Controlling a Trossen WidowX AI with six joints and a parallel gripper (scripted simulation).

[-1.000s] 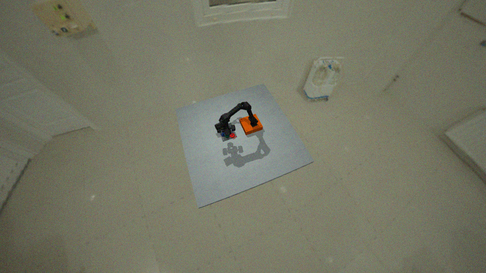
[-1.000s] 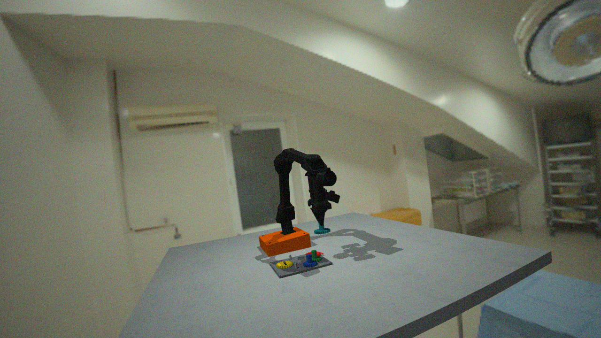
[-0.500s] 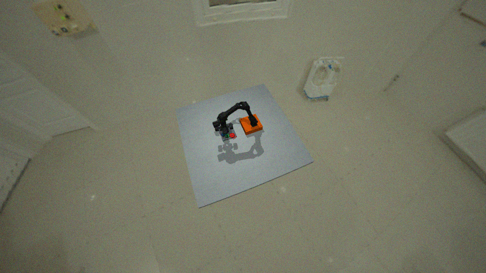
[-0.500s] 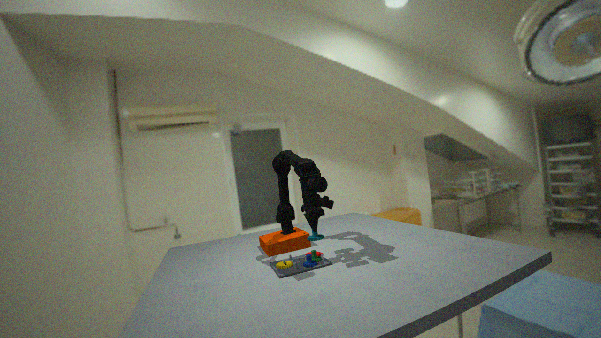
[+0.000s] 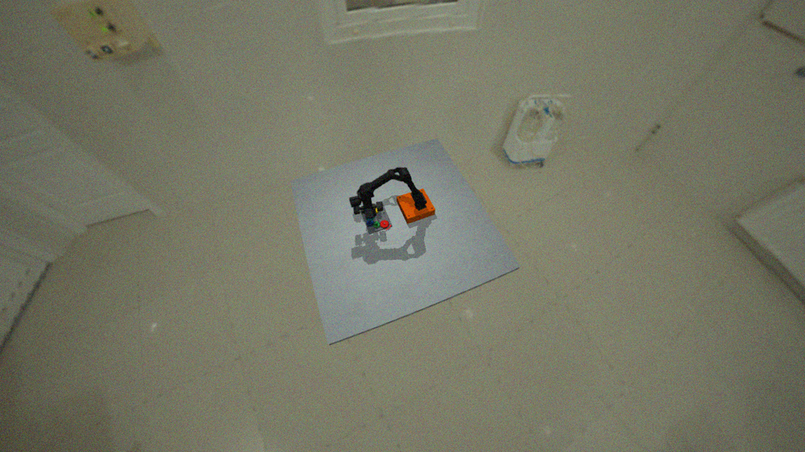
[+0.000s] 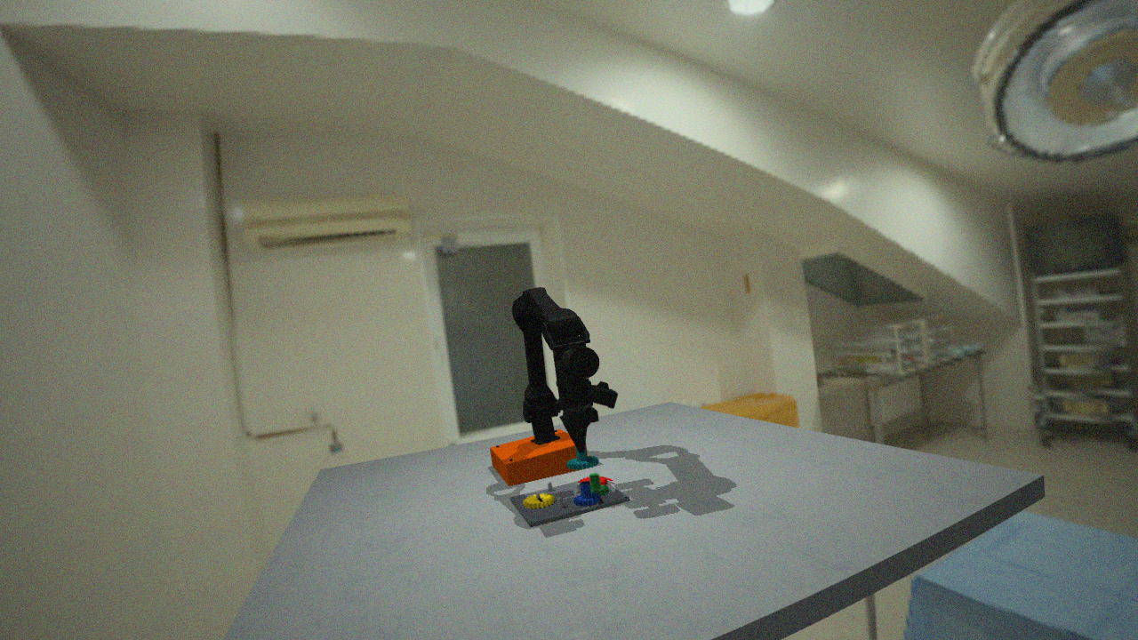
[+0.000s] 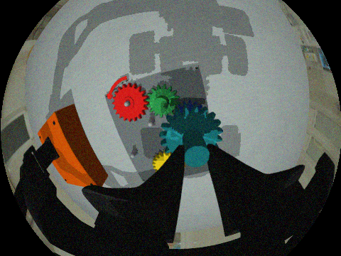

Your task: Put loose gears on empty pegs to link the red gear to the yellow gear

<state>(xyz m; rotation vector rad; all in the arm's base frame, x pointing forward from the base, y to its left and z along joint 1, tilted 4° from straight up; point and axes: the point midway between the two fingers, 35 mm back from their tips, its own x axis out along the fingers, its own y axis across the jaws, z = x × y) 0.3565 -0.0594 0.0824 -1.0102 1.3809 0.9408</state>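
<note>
Right now my gripper tip is 10 mm short of the blue gear and 90 mm above it. Also, from my gripper tip: teal gear 10 mm below; then red gear 80 mm behind, 50 mm to the left, 100 mm below; then green gear 30 mm behind, 30 mm to the left, 90 mm below.
</note>
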